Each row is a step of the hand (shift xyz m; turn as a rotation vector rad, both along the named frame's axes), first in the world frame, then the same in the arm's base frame.
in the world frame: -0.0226 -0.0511 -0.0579 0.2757 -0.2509 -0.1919
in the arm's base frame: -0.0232 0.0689 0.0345 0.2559 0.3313 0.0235
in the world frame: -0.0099 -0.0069 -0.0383 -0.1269 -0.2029 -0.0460
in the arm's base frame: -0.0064 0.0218 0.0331 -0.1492 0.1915 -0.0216
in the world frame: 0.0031 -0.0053 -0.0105 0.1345 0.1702 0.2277
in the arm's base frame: 0.0035 0.0095 0.0067 0.1315 -0.2394 -0.1560
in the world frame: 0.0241 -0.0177 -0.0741 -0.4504 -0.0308 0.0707
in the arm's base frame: 0.0294 0.0497 0.0552 -0.4551 -0.0407 -0.0024
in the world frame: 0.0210 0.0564 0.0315 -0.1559 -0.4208 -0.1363
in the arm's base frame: 0.0253 -0.0625 -0.0084 -0.1994 0.4237 -0.0257
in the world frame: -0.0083 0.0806 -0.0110 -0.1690 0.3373 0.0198
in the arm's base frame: 0.0048 -0.0685 0.0444 -0.1191 -0.3261 0.1489
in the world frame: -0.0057 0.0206 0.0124 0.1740 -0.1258 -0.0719
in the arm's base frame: -0.0040 -0.0243 -0.0017 0.1607 0.1587 -0.0159
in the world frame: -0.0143 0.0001 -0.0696 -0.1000 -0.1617 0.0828
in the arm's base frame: -0.0062 0.0286 0.0648 -0.1312 0.1014 -0.1245
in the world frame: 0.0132 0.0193 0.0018 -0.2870 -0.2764 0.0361
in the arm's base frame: 0.0156 -0.0170 0.0042 -0.3265 0.2088 -0.0993
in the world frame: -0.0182 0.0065 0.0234 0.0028 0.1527 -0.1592
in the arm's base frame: -0.0196 -0.0174 -0.0153 0.0429 -0.0688 0.2052
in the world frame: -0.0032 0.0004 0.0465 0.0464 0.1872 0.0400
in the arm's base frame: -0.0083 -0.0206 -0.0410 0.0685 -0.1816 0.0337
